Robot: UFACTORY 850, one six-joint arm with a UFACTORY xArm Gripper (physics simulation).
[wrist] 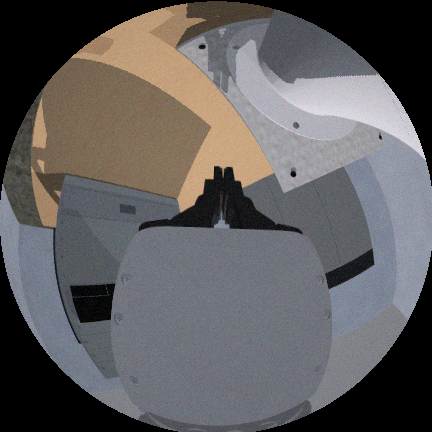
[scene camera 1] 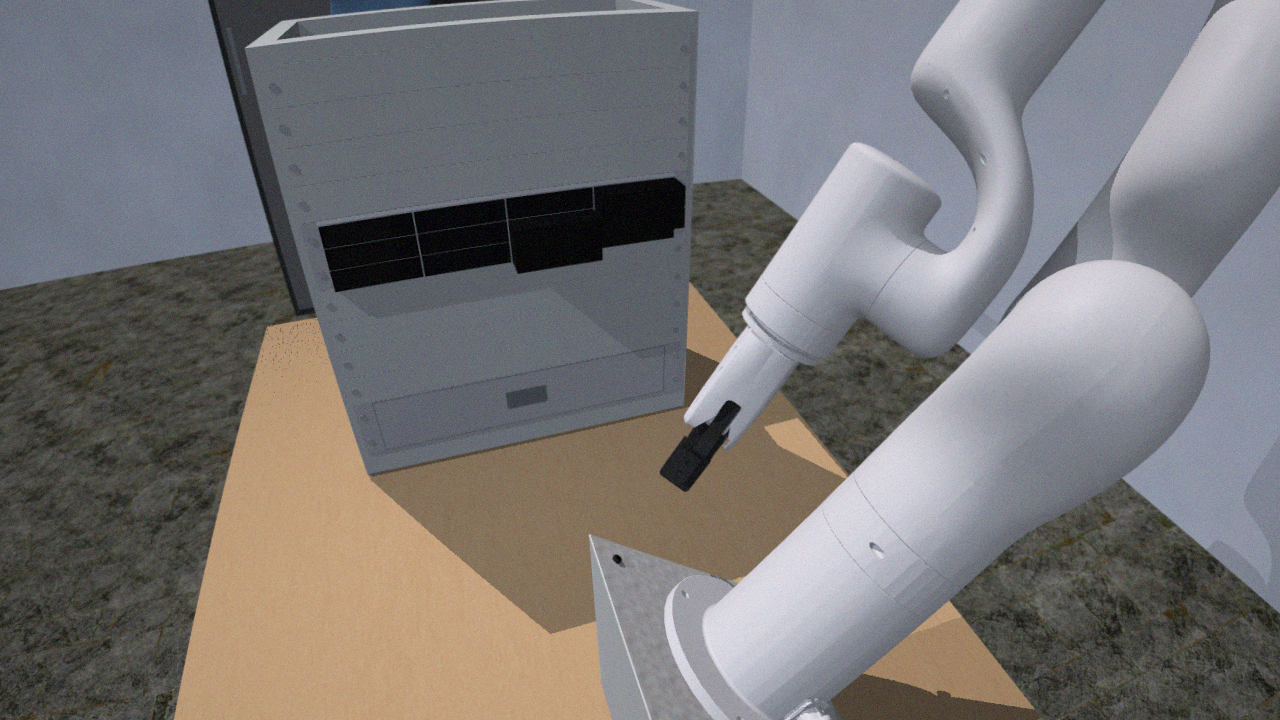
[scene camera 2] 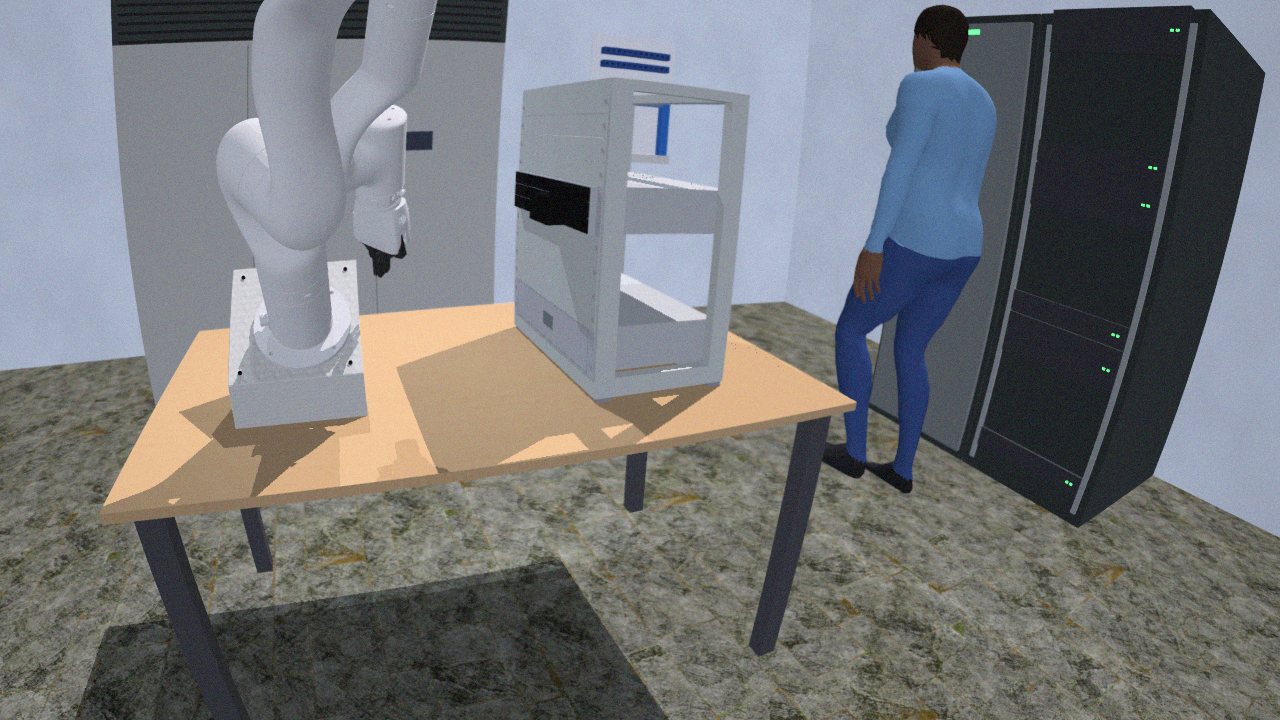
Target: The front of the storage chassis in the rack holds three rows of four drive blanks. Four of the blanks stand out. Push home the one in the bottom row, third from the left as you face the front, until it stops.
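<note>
The storage chassis point(scene camera 1: 371, 259) point(scene camera 2: 572, 204) point(wrist: 95, 308) shows as a black band of drive blanks across the rack front. The third blank from the left in the bottom row point(scene camera 1: 556, 244) stands out from the front in scene camera 1; dark shading hides the borders with its neighbours. More blanks point(scene camera 1: 637, 210) stand out in the right column. My gripper point(scene camera 1: 676, 475) point(scene camera 2: 381, 270) point(wrist: 221, 179) is shut and empty, pointing down. It hangs above the table, in front of the rack and lower than the blanks, apart from them. In the wrist view the gripper body hides part of the chassis.
The grey rack point(scene camera 1: 465, 107) point(scene camera 2: 606, 304) stands on the wooden table point(scene camera 1: 259, 573) point(scene camera 2: 501, 452). The arm's base block point(scene camera 1: 626, 591) point(scene camera 2: 299, 401) faces it. A person point(scene camera 2: 939, 152) stands behind the rack by dark cabinets point(scene camera 2: 1092, 250).
</note>
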